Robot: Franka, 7 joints.
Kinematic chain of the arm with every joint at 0, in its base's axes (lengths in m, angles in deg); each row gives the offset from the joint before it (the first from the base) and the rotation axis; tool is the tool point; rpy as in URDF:
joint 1: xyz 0 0 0.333 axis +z
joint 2: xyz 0 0 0 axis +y
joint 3: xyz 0 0 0.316 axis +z
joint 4: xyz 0.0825 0 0 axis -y
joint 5: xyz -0.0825 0 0.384 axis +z
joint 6: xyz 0 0 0 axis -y
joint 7: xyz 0.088 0 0 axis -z
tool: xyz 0 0 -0.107 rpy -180 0 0
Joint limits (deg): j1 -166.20..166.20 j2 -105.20..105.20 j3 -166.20..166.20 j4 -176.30..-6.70 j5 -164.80..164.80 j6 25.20..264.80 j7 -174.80..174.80
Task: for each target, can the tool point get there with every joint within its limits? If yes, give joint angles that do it. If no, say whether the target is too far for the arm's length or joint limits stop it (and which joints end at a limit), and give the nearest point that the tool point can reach.
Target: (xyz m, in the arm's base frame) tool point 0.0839 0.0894 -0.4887
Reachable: no: joint limits stop it (at a limit: joint 2) | nearest point 0.1078 0.1148 -0.3456 | short by 0.147 m
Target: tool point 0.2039 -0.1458 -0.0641
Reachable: yes | joints 7.46 62.46 -13.07 -147.66 48.67 181.28 89.58
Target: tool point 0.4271 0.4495 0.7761
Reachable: yes | joints 114.94 24.30 -86.44 -77.87 -50.09 134.70 78.95
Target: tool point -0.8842 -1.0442 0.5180
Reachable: no: too far | nearest point -0.5494 -0.6488 0.4479 | short by 0.523 m
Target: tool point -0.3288 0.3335 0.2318
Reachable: yes | joints -122.37 -56.02 -94.15 -139.68 77.12 194.78 141.56
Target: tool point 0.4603 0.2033 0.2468
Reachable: yes | joints 63.04 13.90 -40.52 -133.38 57.39 131.91 41.26
